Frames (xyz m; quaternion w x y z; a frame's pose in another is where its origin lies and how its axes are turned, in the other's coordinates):
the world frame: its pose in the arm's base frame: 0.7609 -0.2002 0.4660 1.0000 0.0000 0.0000 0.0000
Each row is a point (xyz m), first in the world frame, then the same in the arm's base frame.
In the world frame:
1: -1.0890 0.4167 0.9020
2: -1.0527 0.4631 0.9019
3: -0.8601 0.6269 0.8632
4: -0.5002 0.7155 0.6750
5: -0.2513 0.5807 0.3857
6: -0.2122 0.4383 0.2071
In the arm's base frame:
1: -0.3281 0.2165 1.3680
2: -0.2918 0.2629 1.3679
3: -0.0992 0.4267 1.3292
4: 0.2607 0.5153 1.1410
5: 0.5096 0.3805 0.8517
6: 0.5487 0.2381 0.6731

